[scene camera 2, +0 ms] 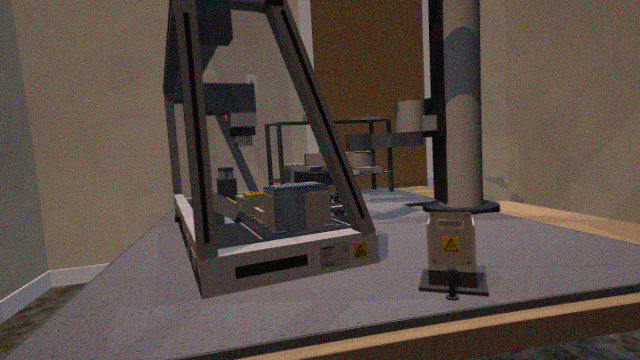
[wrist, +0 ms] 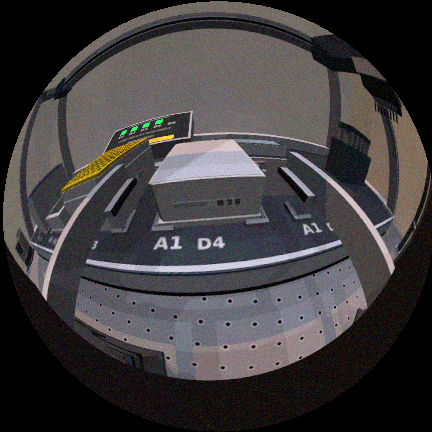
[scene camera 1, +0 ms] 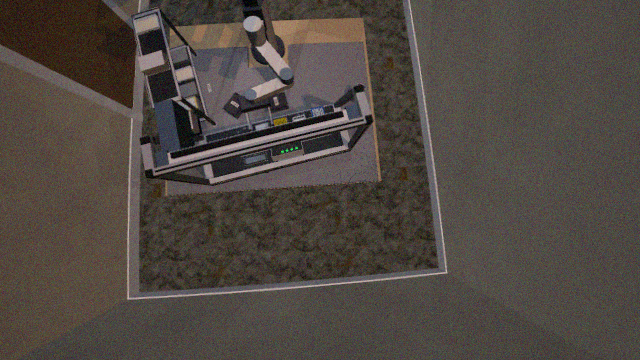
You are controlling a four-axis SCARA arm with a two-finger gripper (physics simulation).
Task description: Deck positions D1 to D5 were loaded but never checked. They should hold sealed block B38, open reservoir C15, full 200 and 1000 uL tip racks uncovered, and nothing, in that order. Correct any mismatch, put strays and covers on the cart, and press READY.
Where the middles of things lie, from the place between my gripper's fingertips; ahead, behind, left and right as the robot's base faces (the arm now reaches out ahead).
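READY button box (scene camera 2: 482, 290): 50 mm below my hand, 670 mm to the left of it and 230 mm behind it.
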